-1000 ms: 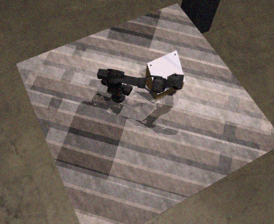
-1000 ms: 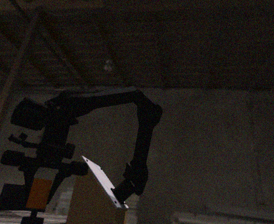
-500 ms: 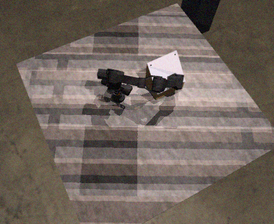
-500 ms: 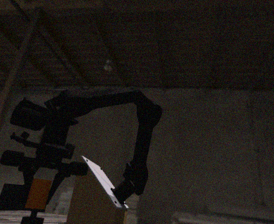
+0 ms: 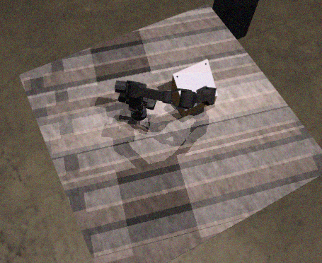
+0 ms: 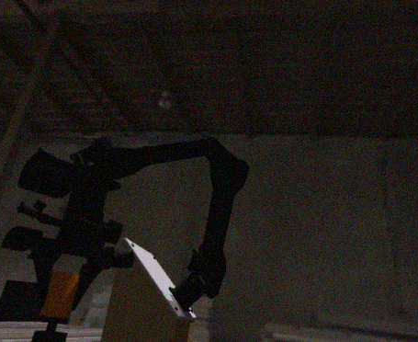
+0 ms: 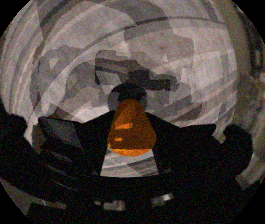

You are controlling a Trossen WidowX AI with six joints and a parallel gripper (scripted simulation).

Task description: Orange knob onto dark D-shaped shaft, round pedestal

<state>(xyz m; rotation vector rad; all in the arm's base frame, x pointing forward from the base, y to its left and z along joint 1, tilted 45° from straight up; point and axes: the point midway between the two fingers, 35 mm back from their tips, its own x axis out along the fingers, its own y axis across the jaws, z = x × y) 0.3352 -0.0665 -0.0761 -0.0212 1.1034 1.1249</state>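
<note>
The orange knob lies 20 mm above my gripper tip. The rest, counted from my gripper tip: dark pedestal 40 mm below.
</note>
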